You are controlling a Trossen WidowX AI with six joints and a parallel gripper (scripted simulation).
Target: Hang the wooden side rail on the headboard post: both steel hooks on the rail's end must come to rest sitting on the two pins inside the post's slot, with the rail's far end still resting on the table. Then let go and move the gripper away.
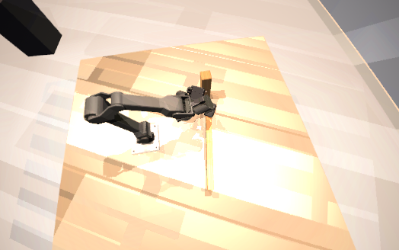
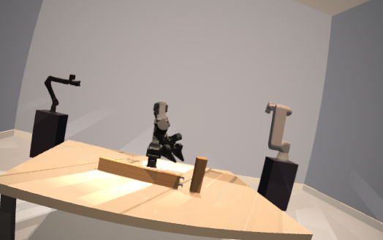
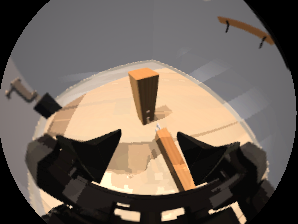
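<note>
My gripper tip is now 3 cm short of the headboard post, 10 cm to the right of it and 5 cm above it.
</note>
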